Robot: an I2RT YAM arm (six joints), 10 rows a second.
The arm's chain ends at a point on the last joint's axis. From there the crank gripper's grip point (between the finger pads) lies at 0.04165 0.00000 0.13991 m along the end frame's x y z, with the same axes.
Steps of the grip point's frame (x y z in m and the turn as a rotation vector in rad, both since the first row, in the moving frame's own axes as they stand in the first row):
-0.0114, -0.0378, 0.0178, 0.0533, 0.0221, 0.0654
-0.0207, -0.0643, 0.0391, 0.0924, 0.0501, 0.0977
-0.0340, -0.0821, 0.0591, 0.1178, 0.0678, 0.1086
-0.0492, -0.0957, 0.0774, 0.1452, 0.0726, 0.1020
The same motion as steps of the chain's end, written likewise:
-0.0146, -0.0332, 0.0189, 0.0533, 0.0221, 0.0654
-0.0281, -0.0559, 0.0418, 0.0924, 0.0501, 0.0977
-0.0440, -0.0709, 0.0629, 0.1178, 0.0678, 0.1086
-0.0600, -0.0805, 0.0819, 0.1452, 0.0726, 0.1020

